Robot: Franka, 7 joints.
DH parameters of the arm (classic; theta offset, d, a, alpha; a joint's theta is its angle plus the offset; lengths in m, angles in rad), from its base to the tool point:
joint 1: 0 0.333 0 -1.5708
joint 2: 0 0 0 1.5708
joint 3: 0 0.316 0.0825 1.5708
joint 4: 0 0 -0.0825 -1.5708
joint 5: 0 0.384 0 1.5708
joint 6: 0 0 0.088 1.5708
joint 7: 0 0.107 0 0
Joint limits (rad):
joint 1: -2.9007..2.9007
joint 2: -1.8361..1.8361
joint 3: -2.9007..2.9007
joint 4: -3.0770..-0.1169
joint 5: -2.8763..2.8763
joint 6: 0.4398..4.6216
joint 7: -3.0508..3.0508
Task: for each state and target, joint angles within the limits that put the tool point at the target. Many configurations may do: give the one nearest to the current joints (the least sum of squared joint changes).
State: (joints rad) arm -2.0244 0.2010 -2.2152 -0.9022 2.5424 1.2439 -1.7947
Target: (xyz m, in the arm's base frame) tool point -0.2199 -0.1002 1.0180
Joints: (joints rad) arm -1.9286 0.2790 -2.2074 -0.6721 2.4820 0.6201 -1.7947
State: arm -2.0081 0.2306 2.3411 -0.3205 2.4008 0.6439 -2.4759
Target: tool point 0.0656 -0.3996 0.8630
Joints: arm -1.1687 0.6481 2.3891 -0.1184 2.5049 0.4398 -2.4759
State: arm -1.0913 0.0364 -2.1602 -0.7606 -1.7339 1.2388 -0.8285
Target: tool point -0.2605 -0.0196 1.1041
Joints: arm -1.0116 0.1438 -2.0382 -0.7138 -1.8258 1.5900 -0.8285
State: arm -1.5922 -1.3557 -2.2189 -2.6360 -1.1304 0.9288 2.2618
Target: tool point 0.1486 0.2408 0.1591
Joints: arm -2.0690 -0.6751 -2.7978 -2.5566 -1.1976 0.6505 2.2618
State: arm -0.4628 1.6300 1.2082 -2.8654 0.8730 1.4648 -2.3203
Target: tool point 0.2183 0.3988 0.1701
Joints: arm -0.4527 1.6406 1.0617 -2.2547 0.9837 1.6777 -2.3203
